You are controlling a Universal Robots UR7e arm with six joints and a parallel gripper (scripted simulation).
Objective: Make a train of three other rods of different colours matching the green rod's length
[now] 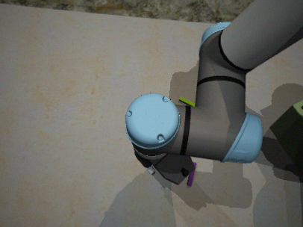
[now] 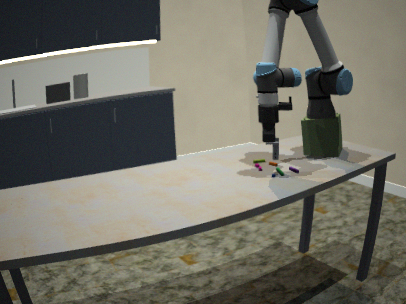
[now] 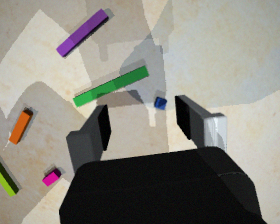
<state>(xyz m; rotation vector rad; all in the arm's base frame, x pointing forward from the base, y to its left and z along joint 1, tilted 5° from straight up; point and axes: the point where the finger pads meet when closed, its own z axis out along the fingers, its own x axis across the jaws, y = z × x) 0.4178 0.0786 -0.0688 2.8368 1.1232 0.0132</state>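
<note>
Now: the blue rod 80 mm below my hand, 20 mm ahead of it and 10 mm to the left of it. From my hand the other things lie so: purple rod (90 mm behind, 80 mm below, 20 mm to the left); orange rod (100 mm to the right, 90 mm behind, 80 mm below); green rod (80 mm below, 30 mm behind, 10 mm to the right).
</note>
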